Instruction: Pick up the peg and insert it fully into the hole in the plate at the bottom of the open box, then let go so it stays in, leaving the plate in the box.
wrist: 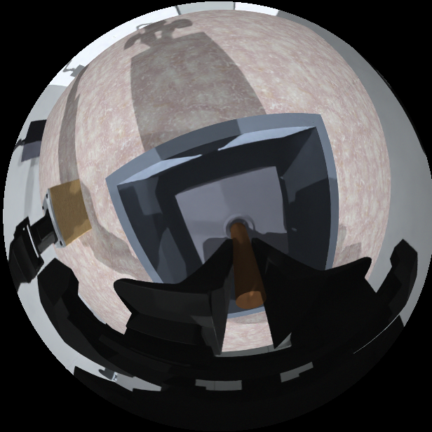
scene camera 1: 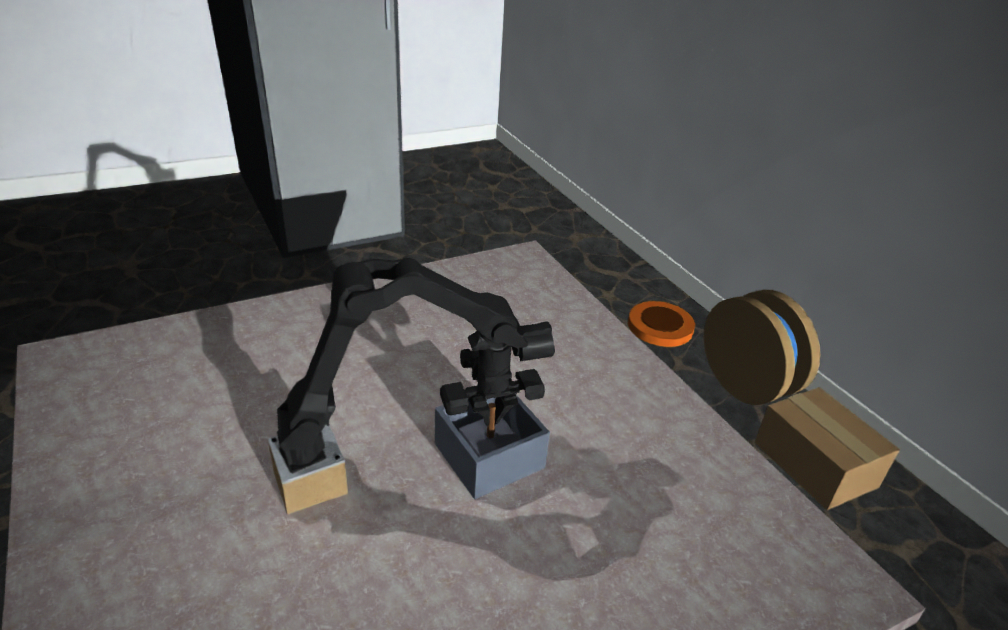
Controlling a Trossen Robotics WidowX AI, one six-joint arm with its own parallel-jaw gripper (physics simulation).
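Seen in the pictures: gripper, fingertip midpoint: (scene camera 1: pixel 490 423); arm's base, link origin: (scene camera 1: pixel 302 453).
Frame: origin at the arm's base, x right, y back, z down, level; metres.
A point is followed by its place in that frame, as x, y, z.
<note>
My gripper (scene camera 1: pixel 492 417) @[0.099, -0.332, 0.000] (wrist: pixel 241 244) is shut on the brown peg (scene camera 1: pixel 491 420) @[0.107, -0.327, -0.017] (wrist: pixel 245 265), with its fingers inside or just above the mouth of the open blue-grey box (scene camera 1: pixel 512 469) @[0.180, -0.333, 0.050] (wrist: pixel 334 200). The peg points down, roughly upright. In the wrist view its lower tip overlaps the ringed hole (wrist: pixel 238 223) in the grey plate (wrist: pixel 260 192) at the bottom of the box. The tip covers much of the hole, and I cannot tell how deep it reaches. The plate lies flat in the box.
The arm's base stands on a wooden block (scene camera 1: pixel 315 486) @[0.047, -0.003, 0.041] (wrist: pixel 71 212) left of the box on the pink stone-like table top (scene camera 1: pixel 148 445) @[-0.246, 0.219, 0.088]. The box walls surround the fingers closely. An orange ring (scene camera 1: pixel 639 330), a large spool (scene camera 1: pixel 747 349) and a cardboard box (scene camera 1: pixel 862 475) are beyond the table's right edge.
</note>
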